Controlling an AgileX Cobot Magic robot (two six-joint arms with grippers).
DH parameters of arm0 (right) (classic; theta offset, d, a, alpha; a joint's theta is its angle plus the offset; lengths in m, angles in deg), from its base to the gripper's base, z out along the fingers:
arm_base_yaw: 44.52 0.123 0 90
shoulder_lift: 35.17 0 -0.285 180
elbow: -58.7 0 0.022 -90
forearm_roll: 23.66 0.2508 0 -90
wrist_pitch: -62.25 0 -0.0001 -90
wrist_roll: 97.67 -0.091 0 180
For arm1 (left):
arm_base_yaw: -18.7 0.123 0 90
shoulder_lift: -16.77 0 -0.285 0
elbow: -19.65 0 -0.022 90
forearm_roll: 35.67 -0.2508 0 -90
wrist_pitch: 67.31 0 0.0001 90
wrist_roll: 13.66 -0.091 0 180
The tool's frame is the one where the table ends.
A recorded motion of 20 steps. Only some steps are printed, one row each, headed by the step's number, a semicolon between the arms.
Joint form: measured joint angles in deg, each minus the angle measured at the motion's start. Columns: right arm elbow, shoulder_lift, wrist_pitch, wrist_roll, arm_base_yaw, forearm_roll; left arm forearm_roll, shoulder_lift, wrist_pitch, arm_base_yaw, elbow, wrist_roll.
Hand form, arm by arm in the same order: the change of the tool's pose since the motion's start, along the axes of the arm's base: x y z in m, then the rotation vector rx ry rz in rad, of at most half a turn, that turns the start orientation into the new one. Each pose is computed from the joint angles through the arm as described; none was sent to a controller.
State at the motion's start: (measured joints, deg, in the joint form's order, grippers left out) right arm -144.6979 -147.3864 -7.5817 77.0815 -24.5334 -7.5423; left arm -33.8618 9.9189 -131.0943 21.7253 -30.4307 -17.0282
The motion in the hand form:
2: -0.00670 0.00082 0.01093 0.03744 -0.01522 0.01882; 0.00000 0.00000 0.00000 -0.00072 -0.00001 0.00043
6: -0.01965 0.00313 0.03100 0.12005 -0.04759 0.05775; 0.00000 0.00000 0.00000 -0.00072 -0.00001 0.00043
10: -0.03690 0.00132 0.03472 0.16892 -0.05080 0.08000; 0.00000 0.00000 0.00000 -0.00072 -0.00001 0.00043
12: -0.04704 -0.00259 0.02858 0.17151 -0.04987 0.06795; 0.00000 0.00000 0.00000 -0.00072 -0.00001 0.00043
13: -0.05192 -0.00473 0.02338 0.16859 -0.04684 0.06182; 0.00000 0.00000 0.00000 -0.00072 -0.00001 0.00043
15: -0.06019 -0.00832 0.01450 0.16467 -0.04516 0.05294; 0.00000 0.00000 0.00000 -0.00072 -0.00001 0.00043
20: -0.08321 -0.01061 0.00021 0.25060 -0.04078 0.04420; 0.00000 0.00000 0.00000 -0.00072 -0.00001 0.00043
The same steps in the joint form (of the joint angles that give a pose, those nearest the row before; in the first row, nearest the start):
2: 0.00 1.50 -0.25 1.05 0.00 2.11; 0.00 0.00 0.00 0.00 0.00 0.05
6: 0.14 4.26 -0.25 3.28 0.00 6.83; 0.00 0.00 0.00 0.00 0.00 0.05
10: 4.82 8.05 1.11 5.25 0.00 10.18; 0.00 0.00 0.00 0.00 0.00 0.05
12: 9.50 10.65 3.24 5.57 0.00 10.45; 0.00 0.00 0.00 0.00 0.00 0.05
13: 12.13 11.86 4.43 5.81 0.00 10.45; 0.00 0.00 0.00 0.00 0.00 0.05
15: 16.49 13.89 6.58 6.37 0.00 10.54; 0.00 0.00 0.00 0.00 0.00 0.05
20: 26.27 18.88 11.87 9.81 0.00 17.01; 0.00 0.00 0.00 0.00 0.00 0.05

